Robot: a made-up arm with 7 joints. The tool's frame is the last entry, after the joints.
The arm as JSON. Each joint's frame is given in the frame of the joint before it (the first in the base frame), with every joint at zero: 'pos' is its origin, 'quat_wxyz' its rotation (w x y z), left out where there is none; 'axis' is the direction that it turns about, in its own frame. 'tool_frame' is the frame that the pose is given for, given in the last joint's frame.
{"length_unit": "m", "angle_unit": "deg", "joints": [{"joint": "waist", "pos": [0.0, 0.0, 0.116], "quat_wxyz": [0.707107, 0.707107, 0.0, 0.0], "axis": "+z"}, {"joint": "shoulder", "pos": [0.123, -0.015, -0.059], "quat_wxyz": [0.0, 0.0, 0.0, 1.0], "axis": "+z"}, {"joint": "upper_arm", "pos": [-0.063, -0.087, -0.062], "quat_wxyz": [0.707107, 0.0, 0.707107, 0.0], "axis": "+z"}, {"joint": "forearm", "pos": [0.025, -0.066, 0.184], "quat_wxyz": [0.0, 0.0, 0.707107, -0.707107], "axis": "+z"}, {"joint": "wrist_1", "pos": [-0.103, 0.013, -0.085], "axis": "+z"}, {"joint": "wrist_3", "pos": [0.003, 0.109, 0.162], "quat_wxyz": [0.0, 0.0, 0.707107, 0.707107], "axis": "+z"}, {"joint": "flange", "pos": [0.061, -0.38, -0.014], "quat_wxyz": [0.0, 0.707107, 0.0, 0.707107], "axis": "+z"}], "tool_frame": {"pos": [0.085, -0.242, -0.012], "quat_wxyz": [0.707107, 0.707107, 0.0, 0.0]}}
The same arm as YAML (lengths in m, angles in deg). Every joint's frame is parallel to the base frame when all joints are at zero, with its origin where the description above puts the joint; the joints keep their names.
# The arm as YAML. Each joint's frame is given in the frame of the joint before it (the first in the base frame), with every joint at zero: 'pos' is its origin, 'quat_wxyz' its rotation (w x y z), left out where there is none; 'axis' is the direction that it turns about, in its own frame. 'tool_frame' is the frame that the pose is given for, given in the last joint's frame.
length_unit: m
angle_unit: deg
joints:
  - joint: waist
    pos: [0.0, 0.0, 0.116]
    axis: "-y"
  - joint: shoulder
    pos: [0.123, 0.059, -0.015]
    axis: "-y"
  - joint: upper_arm
    pos: [0.063, 0.062, 0.087]
    axis: "-x"
  - joint: forearm
    pos: [-0.184, 0.025, 0.066]
    axis: "+z"
  - joint: wrist_1
    pos: [0.013, 0.103, -0.085]
    axis: "+z"
  - joint: wrist_3
    pos: [0.109, -0.003, 0.162]
    axis: "+x"
  - joint: flange
    pos: [-0.014, 0.061, -0.38]
    axis: "+y"
tool_frame:
  pos: [0.085, -0.012, 0.242]

